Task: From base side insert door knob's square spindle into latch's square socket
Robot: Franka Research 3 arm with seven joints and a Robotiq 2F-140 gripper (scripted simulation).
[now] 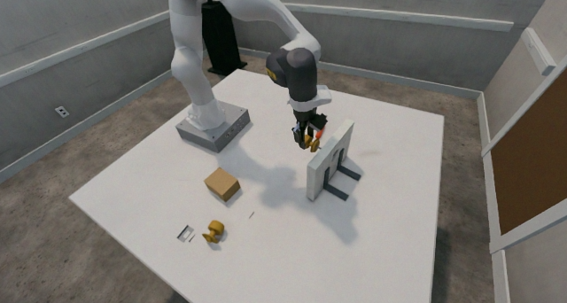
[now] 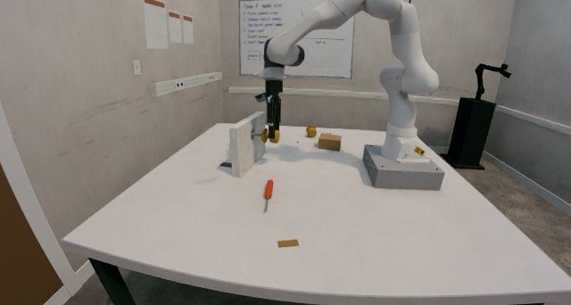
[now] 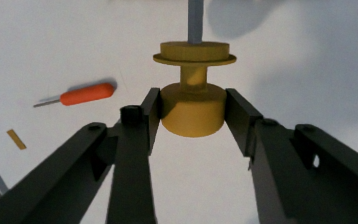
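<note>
My hand is 110 mm short of the latch socket, 20 mm above it and 10 mm to the left of it. From my hand the other things lie so: cardboard box: 290 mm to the right, 260 mm behind, 140 mm below; then white wooden panel: 110 mm ahead, 40 mm below, 10 mm to the right; then orange screwdriver: 270 mm to the left, 150 mm below, 30 mm behind.
</note>
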